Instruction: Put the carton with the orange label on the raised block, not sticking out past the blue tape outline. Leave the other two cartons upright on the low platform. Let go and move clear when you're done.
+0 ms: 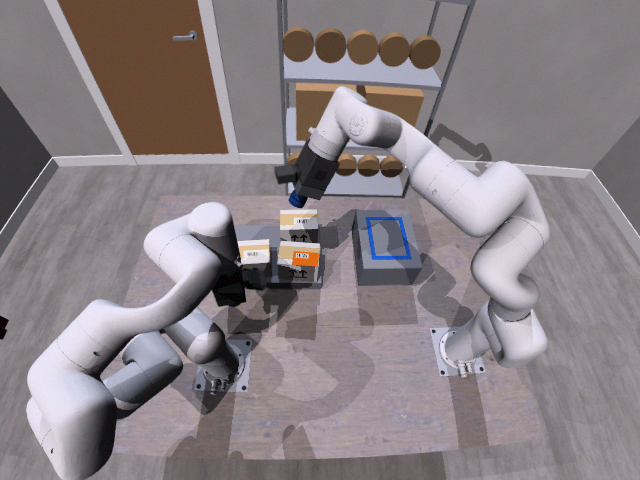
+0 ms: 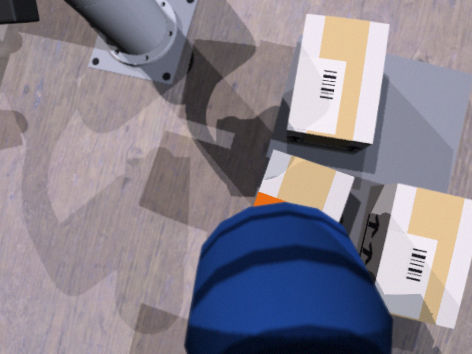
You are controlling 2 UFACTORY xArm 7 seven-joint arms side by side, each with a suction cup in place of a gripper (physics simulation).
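Places are measured from the left arm's base along level axes (x ahead, y left, z up), in centimetres.
Pixels of known places: right hand, tool point: [image 1: 296, 202] [image 2: 276, 272]; left arm's base, link origin: [image 1: 224, 364] [image 2: 142, 31]; right arm's base, link origin: [image 1: 457, 350].
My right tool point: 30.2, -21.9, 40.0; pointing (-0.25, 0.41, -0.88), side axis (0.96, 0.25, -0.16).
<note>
Ahead of a thing's pixels: the offset from my right tool point to its top centre, as dx, dy, dz. "spot": to the spot under its first point. Level surfaces: height alone.
The orange-label carton @(+1.2, -0.6, -25.1) [image 1: 298, 262] [image 2: 306, 185] stands upright at the front right of the low platform @(+7.9, +8.0, -35.2) [image 1: 255, 232] [image 2: 425, 100]. A second carton @(+14.8, -0.2, -24.7) [image 1: 298, 221] [image 2: 425, 260] stands upright behind it, and a third carton @(+1.9, +15.6, -25.8) [image 1: 254, 252] [image 2: 340, 80] stands upright to its left. The raised block @(+10.2, -31.1, -27.9) [image 1: 387, 274], at the right, bears the blue tape outline @(spot: +1.8, -31.2, -27.9) [image 1: 391, 257]; no carton is on it. My right gripper, a blue suction cup [image 1: 296, 200] [image 2: 290, 290], hangs above the cartons, holding nothing. My left gripper [image 1: 233, 302] is at the platform's front left, its cup mostly hidden, with no carton on it.
The left arm's dark wrist [image 1: 230, 286] is close to the front of the left carton. The right arm [image 1: 449, 180] arches over the back right, above the raised block's far side. A shelf rack [image 1: 361, 75] stands behind the table @(dz -40.0) [image 1: 330, 413].
</note>
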